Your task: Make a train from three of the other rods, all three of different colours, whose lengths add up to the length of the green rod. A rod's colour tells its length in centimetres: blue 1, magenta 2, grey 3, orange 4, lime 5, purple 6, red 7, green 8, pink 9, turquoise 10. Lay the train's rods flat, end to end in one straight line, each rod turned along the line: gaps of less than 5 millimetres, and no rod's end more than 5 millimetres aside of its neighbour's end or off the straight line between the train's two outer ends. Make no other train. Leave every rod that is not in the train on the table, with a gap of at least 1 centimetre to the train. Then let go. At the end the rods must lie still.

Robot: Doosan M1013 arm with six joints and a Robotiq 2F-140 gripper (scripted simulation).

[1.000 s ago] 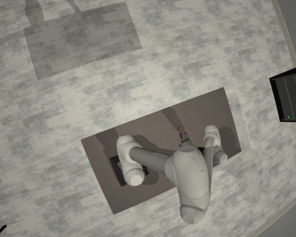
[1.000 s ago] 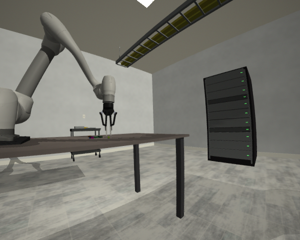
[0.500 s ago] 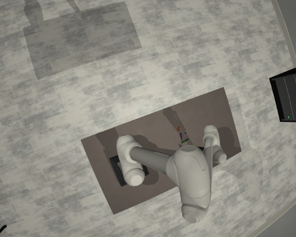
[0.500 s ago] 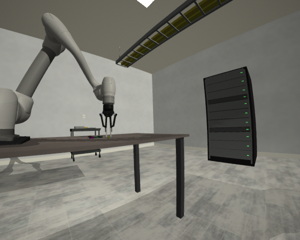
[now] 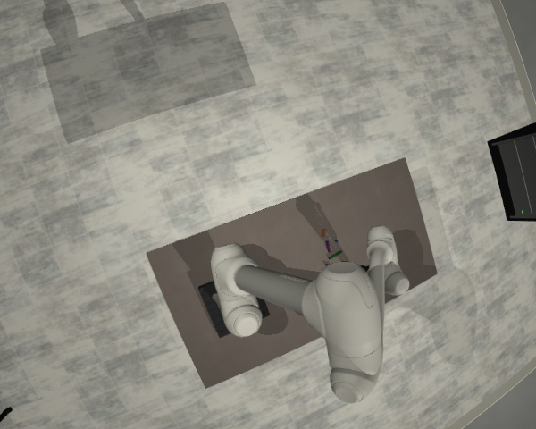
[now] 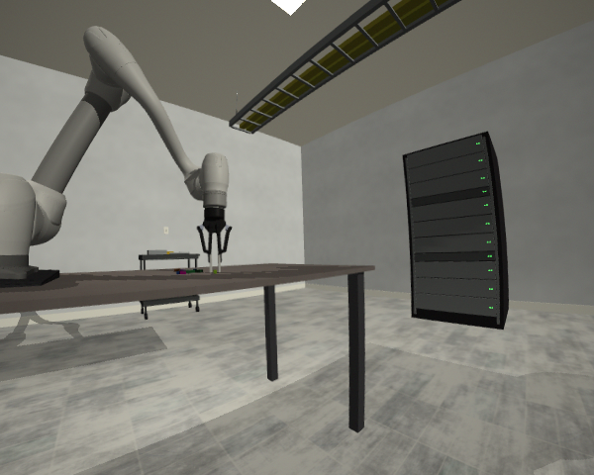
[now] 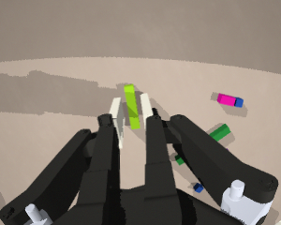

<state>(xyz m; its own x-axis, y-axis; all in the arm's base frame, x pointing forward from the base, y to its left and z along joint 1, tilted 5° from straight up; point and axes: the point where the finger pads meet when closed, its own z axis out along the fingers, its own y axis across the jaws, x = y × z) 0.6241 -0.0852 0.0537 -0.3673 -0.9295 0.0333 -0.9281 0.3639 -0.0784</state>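
The lime rod lies 3 cm below my hand. The rest, counted from my hand: magenta rod 10 cm behind, 5 cm to the left, 3 cm below; then purple rod 15 cm to the left, 7 cm behind, 3 cm below; then green rod 9 cm to the left, 5 cm behind, 3 cm below.
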